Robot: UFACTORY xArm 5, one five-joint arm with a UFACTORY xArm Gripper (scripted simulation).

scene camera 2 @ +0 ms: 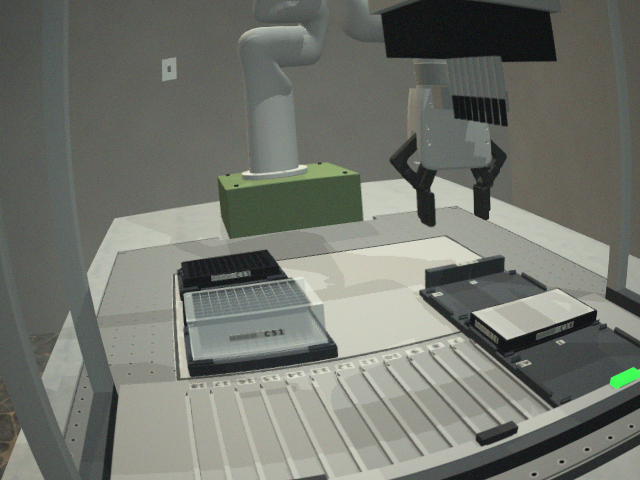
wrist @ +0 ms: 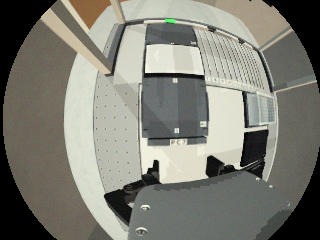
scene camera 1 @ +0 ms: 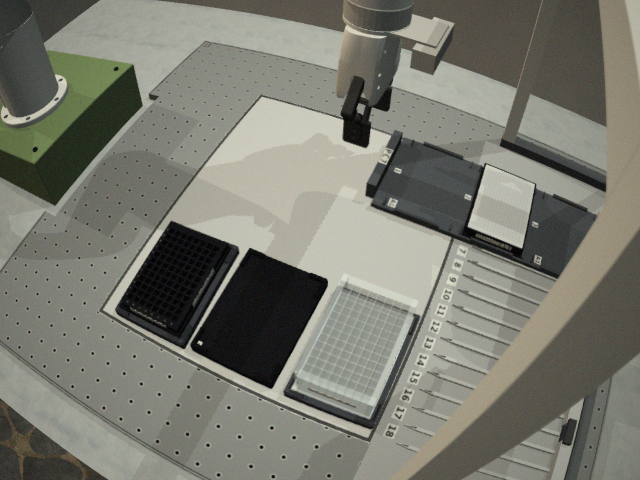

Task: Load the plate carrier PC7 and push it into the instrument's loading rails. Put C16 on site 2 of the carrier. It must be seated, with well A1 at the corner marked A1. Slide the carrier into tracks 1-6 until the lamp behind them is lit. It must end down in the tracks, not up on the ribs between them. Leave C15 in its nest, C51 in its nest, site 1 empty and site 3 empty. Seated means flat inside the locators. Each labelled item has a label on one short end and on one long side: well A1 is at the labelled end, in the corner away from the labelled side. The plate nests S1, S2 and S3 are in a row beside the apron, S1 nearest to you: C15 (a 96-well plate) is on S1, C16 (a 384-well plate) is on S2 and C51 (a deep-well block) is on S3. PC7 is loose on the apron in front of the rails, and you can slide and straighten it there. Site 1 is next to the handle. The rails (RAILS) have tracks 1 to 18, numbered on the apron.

In view: my gripper (scene camera 1: 366, 124), a carrier PC7 (scene camera 1: 425, 184), a plate C15 (scene camera 1: 146, 304), a nest S2 (scene camera 1: 258, 319) and a frame post (scene camera 1: 575, 340).
The carrier PC7 shows as well in the wrist view (wrist: 174, 111). My gripper also shows in the wrist view (wrist: 183, 167).
